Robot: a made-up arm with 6 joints. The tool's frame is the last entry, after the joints. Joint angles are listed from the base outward.
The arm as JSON. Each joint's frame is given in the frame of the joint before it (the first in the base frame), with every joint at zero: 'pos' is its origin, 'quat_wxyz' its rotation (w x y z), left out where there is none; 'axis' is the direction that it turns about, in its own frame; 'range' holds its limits. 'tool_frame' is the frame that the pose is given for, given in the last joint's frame.
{
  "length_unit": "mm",
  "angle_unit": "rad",
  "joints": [
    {
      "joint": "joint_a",
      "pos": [
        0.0,
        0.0,
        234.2
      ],
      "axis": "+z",
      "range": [
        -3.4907,
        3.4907
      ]
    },
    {
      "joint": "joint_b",
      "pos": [
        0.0,
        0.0,
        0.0
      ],
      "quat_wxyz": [
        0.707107,
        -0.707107,
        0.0,
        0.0
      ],
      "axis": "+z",
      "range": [
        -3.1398,
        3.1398
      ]
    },
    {
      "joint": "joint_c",
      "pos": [
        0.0,
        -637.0,
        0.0
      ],
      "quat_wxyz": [
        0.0,
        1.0,
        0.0,
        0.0
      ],
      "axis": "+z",
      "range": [
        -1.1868,
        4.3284
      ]
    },
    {
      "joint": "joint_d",
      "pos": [
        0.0,
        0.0,
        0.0
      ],
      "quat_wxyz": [
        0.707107,
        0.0,
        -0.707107,
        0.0
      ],
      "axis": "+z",
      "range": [
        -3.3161,
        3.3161
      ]
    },
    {
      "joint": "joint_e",
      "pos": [
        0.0,
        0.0,
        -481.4
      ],
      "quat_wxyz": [
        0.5,
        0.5,
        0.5,
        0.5
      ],
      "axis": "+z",
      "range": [
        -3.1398,
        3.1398
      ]
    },
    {
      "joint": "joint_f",
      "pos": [
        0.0,
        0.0,
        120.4
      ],
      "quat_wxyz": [
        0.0,
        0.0,
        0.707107,
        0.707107
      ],
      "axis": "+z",
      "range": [
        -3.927,
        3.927
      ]
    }
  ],
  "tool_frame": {
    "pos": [
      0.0,
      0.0,
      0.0
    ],
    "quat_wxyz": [
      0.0,
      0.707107,
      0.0,
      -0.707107
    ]
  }
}
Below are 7 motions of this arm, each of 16 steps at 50 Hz.
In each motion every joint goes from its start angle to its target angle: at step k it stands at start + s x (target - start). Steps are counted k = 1, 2, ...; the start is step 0. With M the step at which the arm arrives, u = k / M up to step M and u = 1 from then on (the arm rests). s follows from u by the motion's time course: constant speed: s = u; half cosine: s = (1 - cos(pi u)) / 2; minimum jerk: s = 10 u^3 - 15 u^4 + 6 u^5.
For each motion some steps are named. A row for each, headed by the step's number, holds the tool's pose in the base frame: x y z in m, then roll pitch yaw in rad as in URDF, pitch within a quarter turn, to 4 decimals.
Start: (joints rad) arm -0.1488 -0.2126 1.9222 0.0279 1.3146 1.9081
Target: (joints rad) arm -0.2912 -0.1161 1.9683 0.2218 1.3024 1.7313
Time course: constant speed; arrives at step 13
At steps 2, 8, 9, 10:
2: -0.4001 -0.0530 1.2639 1.2288 0.2973 2.9125
8: -0.3750 -0.0322 1.2694 1.2650 0.2638 2.7579
9: -0.3707 -0.0289 1.2702 1.2715 0.2579 2.7324
10: -0.3663 -0.0258 1.2710 1.2782 0.2518 2.7069

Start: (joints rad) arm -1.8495 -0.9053 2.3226 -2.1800 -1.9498 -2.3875
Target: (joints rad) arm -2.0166 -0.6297 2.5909 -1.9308 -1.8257 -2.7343
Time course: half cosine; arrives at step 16
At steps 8, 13, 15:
8: 0.3823 0.8506 0.7590 0.7423 0.4284 -0.7538
13: 0.4071 0.7767 0.8133 0.9484 0.3436 -0.7448
15: 0.4104 0.7630 0.8222 0.9840 0.3277 -0.7440

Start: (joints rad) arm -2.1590 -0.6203 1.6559 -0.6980 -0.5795 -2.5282
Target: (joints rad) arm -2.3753 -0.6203 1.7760 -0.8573 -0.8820 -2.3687
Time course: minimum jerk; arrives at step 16
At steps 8, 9, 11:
8: 0.3466 0.5483 1.1582 1.1072 -1.0481 -0.3424
9: 0.3644 0.5417 1.1554 1.1286 -1.0227 -0.4059
11: 0.3954 0.5289 1.1505 1.1563 -0.9753 -0.5097

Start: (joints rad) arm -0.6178 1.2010 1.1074 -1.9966 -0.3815 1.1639
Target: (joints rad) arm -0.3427 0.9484 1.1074 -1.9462 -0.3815 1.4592
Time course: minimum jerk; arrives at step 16
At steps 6, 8, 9, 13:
6: 0.9287 -0.5031 0.3832 0.7193 -0.1270 -0.1910
8: 0.9485 -0.4411 0.4423 0.6222 -0.1764 -0.1246
9: 0.9559 -0.4084 0.4726 0.5720 -0.2018 -0.0899
13: 0.9665 -0.3121 0.5588 0.4259 -0.2750 0.0117

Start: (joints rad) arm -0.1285 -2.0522 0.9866 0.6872 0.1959 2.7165
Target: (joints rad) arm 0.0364 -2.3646 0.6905 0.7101 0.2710 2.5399
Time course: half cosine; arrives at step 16
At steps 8, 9, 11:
8: -1.0016 -0.0461 -0.1766 -0.1845 0.0845 2.9457
9: -0.9889 -0.0624 -0.1930 -0.1701 0.0913 2.9566
11: -0.9635 -0.0915 -0.2223 -0.1437 0.1039 2.9767

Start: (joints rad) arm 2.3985 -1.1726 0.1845 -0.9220 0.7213 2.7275
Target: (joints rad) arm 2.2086 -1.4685 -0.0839 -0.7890 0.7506 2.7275
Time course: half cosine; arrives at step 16
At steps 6, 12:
6: 0.3459 -0.2472 0.8790 0.1388 -0.9542 0.2953
12: 0.3456 -0.3055 0.7829 0.1790 -0.9435 0.0858

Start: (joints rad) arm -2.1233 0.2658 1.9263 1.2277 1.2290 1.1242
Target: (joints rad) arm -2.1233 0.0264 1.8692 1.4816 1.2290 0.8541
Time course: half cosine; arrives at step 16
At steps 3, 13, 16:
3: -0.0276 0.0278 1.3188 1.9356 -0.3069 -0.1974
13: 0.0980 0.1843 1.3058 1.9973 -0.3024 -0.3568
16: 0.1105 0.1997 1.3025 2.0031 -0.3050 -0.3724

